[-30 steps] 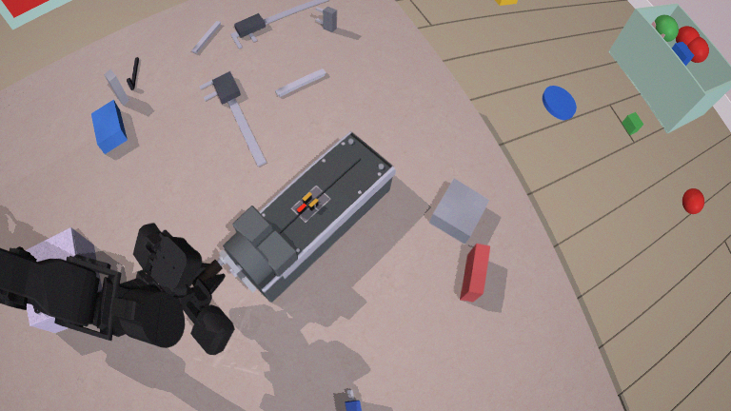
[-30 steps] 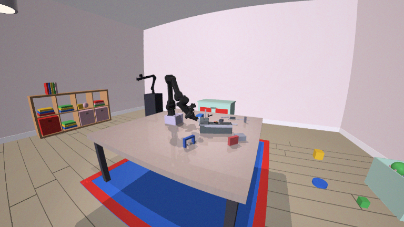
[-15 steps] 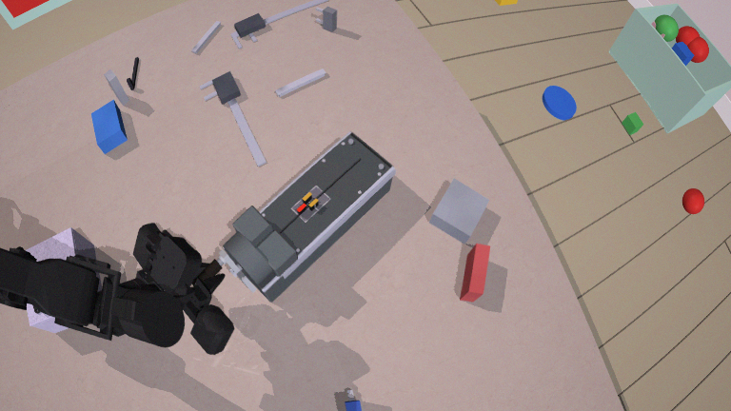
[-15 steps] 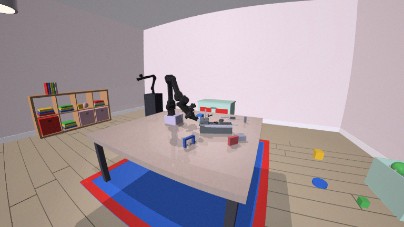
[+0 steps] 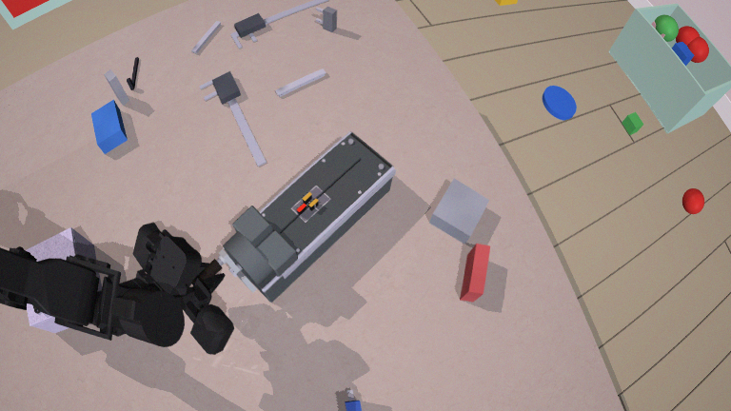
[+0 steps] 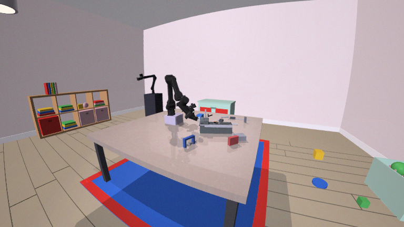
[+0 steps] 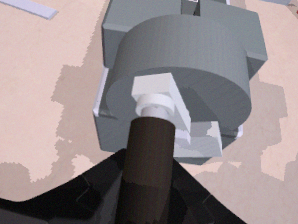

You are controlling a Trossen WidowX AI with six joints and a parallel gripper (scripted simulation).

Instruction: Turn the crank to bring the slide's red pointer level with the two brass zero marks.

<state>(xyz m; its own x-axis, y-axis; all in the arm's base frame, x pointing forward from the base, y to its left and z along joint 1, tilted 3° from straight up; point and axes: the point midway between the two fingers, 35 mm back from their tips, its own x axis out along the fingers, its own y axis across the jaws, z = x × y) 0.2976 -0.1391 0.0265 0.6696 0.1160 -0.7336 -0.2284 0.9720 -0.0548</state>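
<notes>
The dark brown crank handle is 2 cm behind my gripper tip and 2 cm above it. The rest, counted from my gripper tip: red pointer (15 cm ahead, 2 cm to the left, 1 cm below); red block (32 cm ahead, 18 cm to the right, 7 cm below); grey block (36 cm ahead, 8 cm to the right, 7 cm below).
</notes>
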